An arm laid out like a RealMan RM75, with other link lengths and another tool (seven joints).
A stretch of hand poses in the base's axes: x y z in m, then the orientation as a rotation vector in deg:
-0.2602 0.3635 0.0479 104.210 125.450 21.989
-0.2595 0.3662 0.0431 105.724 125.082 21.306
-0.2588 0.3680 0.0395 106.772 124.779 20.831
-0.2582 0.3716 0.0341 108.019 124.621 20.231
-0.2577 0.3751 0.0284 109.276 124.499 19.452
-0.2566 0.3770 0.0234 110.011 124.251 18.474
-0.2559 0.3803 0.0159 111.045 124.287 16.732
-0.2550 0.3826 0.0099 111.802 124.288 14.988
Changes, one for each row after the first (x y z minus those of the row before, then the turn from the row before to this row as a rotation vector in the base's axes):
0.0007 0.0027 -0.0048 0.160 0.810 -0.937
0.0007 0.0018 -0.0036 0.099 0.537 -0.670
0.0006 0.0036 -0.0054 0.176 0.779 -0.689
0.0005 0.0035 -0.0057 0.097 0.875 -0.685
0.0011 0.0019 -0.0050 -0.304 0.601 -0.538
0.0007 0.0033 -0.0075 -0.479 1.217 -0.584
0.0009 0.0023 -0.0060 -0.609 1.064 -0.476

